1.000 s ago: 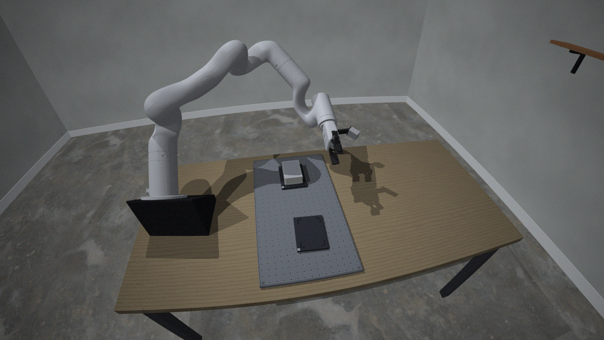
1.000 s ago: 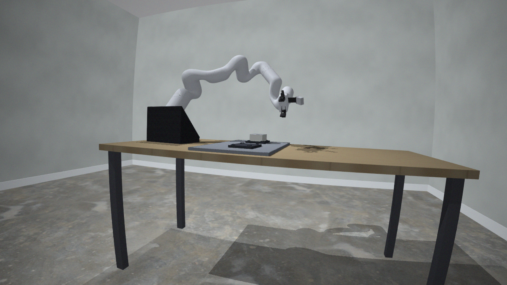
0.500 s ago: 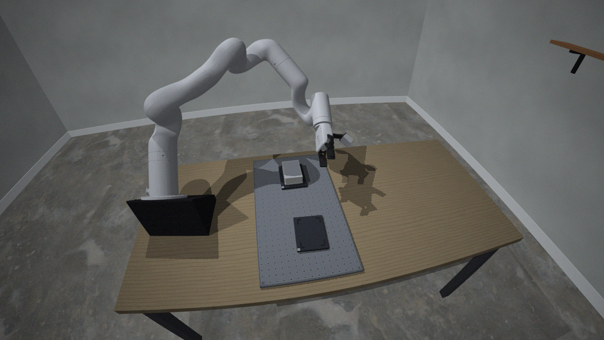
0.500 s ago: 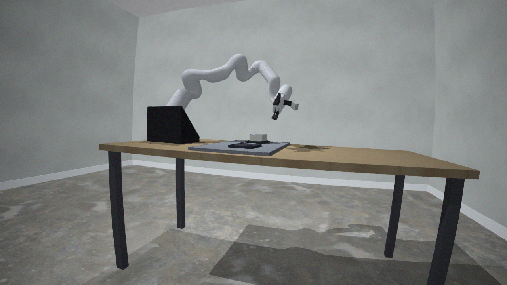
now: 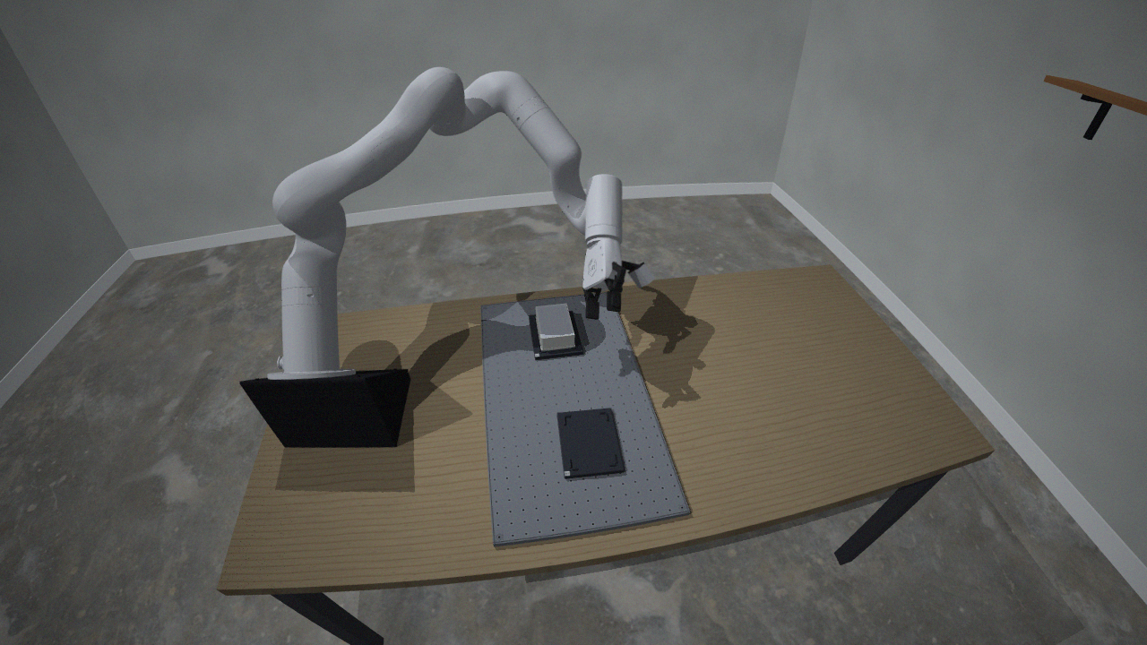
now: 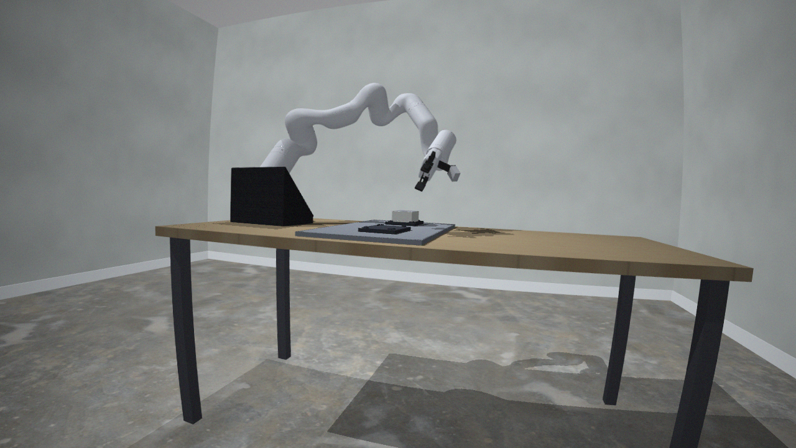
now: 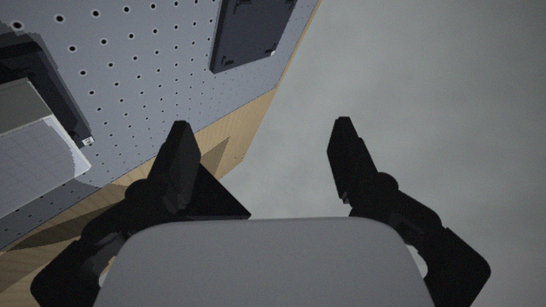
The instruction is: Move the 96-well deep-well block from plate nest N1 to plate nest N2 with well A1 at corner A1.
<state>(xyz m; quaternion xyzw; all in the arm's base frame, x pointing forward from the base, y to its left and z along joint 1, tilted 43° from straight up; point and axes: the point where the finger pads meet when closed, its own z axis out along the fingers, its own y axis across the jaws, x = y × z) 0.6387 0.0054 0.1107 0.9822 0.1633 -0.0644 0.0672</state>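
Now: hand 140 mm above the 96-well deep-well block, 130 mm to the right of it and 100 mm past it.
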